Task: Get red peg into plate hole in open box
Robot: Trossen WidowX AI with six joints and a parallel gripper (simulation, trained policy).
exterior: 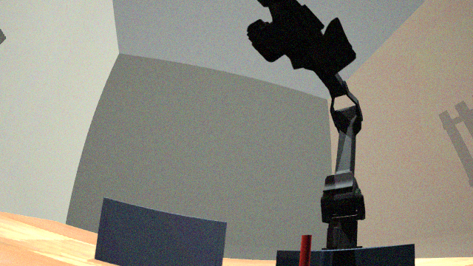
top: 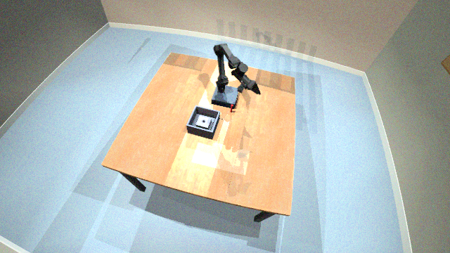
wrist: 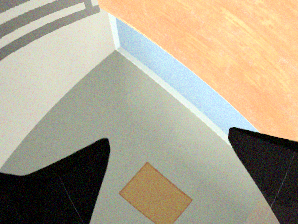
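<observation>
Now: gripper tip 11 cm past the red peg, 15 cm to the left of it and 29 cm above it. The rest, counted from my gripper tip: dark box (4 cm ahead, 35 cm to the right, 30 cm below); then pale plate (4 cm ahead, 35 cm to the right, 28 cm below).
</observation>
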